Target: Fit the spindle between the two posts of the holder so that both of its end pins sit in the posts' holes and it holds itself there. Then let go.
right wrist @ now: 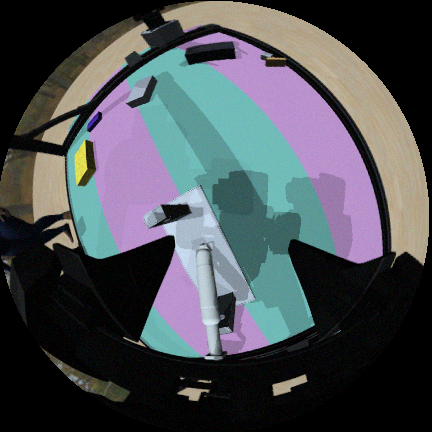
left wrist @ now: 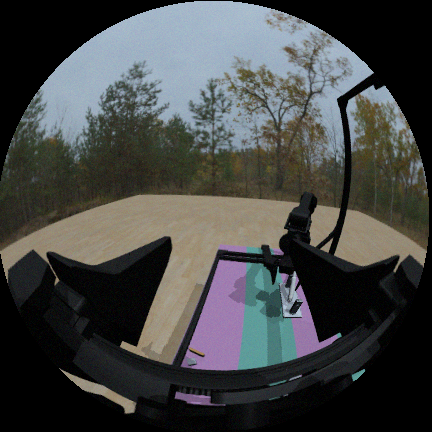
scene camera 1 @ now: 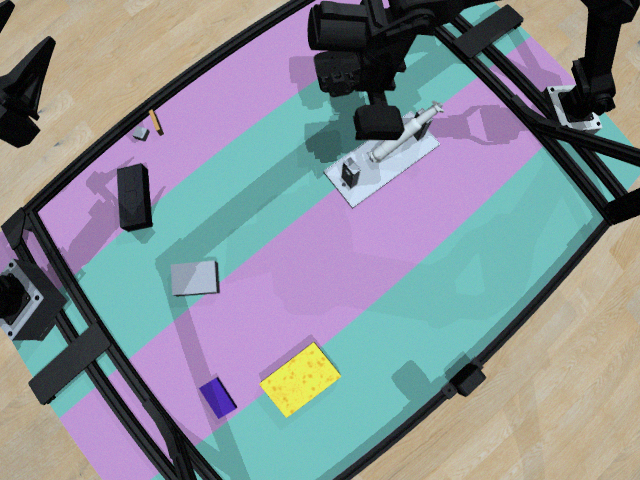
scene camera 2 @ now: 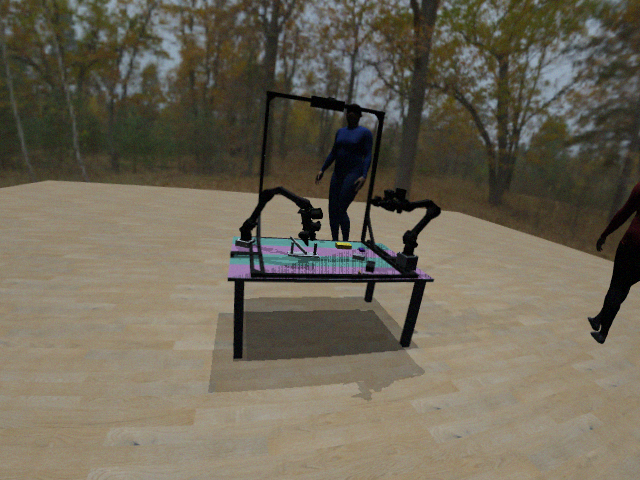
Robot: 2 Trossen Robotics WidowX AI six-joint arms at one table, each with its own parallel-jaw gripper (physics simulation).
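Frame: origin at the left arm's base, x left, y ahead, z down, level; metres.
Where they show: left gripper, between the fingertips: (left wrist: 232, 244) (scene camera 1: 31, 19) (scene camera 2: 372, 201); right gripper, between the fingertips: (right wrist: 234, 244) (left wrist: 283, 287) (scene camera 1: 353, 114) (scene camera 2: 310, 243); left arm's base, origin of its link: (scene camera 1: 10, 299) (scene camera 2: 408, 254); right arm's base, origin of its link: (scene camera 1: 575, 106) (scene camera 2: 245, 239).
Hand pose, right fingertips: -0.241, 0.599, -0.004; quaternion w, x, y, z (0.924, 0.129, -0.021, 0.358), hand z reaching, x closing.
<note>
Things, the pixels of their top centre, and the offset from my right fingertips, as dx, dy, dz.
- holder's white base, centre of its top: (right wrist: 205, 258) (scene camera 1: 383, 156) (left wrist: 289, 298) (scene camera 2: 303, 253) -0.066, +0.012, +0.092
- post, centre of its top: (right wrist: 152, 216) (scene camera 1: 352, 165) (left wrist: 299, 299) -0.049, -0.063, +0.016
- yellow sponge, centre of its top: (scene camera 1: 299, 380) (right wrist: 79, 161) (scene camera 2: 343, 243) -0.201, -0.364, +0.070
- purple block, centre of its top: (scene camera 1: 217, 398) (right wrist: 92, 120) -0.122, -0.479, +0.085
- light grey box, centre of its top: (scene camera 1: 193, 278) (right wrist: 138, 87) +0.036, -0.355, +0.074
- black box, centre of its top: (scene camera 1: 130, 194) (right wrist: 208, 46) (scene camera 2: 370, 263) +0.220, -0.328, +0.065
- orange stick, centre of its top: (scene camera 1: 154, 119) (right wrist: 276, 57) +0.299, -0.201, +0.076
- small grey piece, centre of its top: (scene camera 1: 139, 132) +0.309, -0.235, +0.085
The white spindle (scene camera 1: 400, 138) (scene camera 2: 298, 245) (right wrist: 207, 290) is tilted. Its upper end leans over the top of one holder post (scene camera 1: 422, 129) (right wrist: 226, 312) and sticks out past it, and its lower end is down by the middle of the holder's white base (scene camera 1: 382, 178) (right wrist: 192, 197). The other post (scene camera 1: 350, 173) (right wrist: 172, 214) stands free of the spindle. My right gripper (scene camera 2: 306, 238) (right wrist: 234, 244) is open and empty, pointing down above the holder near the spindle's lower end; it hides part of the base in scene camera 1. My left gripper (scene camera 2: 374, 200) (left wrist: 232, 244) is open and empty, raised far from the holder.
A yellow sponge (scene camera 1: 300, 379) (right wrist: 85, 163), a purple block (scene camera 1: 218, 397), a light grey box (scene camera 1: 194, 277) and a black box (scene camera 1: 134, 197) lie on the striped mat. An orange stick (scene camera 1: 156, 122) and a small grey piece (scene camera 1: 140, 133) lie near the frame bar (scene camera 1: 170, 103).
</note>
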